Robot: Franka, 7 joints.
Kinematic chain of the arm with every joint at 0, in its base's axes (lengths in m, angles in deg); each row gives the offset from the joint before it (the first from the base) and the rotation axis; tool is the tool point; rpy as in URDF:
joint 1: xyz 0 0 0.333 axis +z
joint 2: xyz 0 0 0 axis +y
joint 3: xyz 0 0 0.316 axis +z
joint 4: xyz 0.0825 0 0 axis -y
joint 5: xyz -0.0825 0 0.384 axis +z
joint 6: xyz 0 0 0 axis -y
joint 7: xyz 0.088 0 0 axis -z
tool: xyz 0 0 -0.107 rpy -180 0 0
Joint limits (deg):
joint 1: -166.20..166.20
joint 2: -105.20..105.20
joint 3: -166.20..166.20
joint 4: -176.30..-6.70
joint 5: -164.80..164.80
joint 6: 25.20..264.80
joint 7: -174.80..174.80
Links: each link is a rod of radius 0.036 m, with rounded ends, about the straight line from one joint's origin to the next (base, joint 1, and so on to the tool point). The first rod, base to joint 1, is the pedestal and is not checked.
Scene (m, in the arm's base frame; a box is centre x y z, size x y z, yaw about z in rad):
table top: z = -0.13
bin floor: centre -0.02 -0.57 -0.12 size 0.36 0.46 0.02 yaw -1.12
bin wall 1: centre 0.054 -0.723 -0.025 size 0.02 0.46 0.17 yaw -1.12
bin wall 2: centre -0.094 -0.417 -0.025 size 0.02 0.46 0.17 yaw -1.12
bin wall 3: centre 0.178 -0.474 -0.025 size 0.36 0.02 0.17 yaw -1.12
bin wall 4: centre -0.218 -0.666 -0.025 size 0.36 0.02 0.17 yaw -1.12
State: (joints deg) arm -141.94 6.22 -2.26 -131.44 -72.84 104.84 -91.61
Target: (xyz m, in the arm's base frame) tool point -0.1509 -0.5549 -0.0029
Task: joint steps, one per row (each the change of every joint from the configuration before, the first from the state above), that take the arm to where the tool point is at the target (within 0.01 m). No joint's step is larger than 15 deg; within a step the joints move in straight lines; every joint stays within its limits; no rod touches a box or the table.
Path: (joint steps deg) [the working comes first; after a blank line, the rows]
Joints at the target: -116.86 56.42 15.44 -101.57 -77.05 120.86 -91.61
Straight joint move there: touches bin wall 2, bin wall 4.

1: 12.42 11.23 10.14 7.71 -0.62 4.49 0.00
2: 12.42 11.22 10.13 7.72 -0.62 4.49 0.00
3: 0.12 13.88 -1.28 7.22 -1.48 3.52 0.00
4: 0.12 13.87 -1.29 7.22 -1.49 3.52 0.00

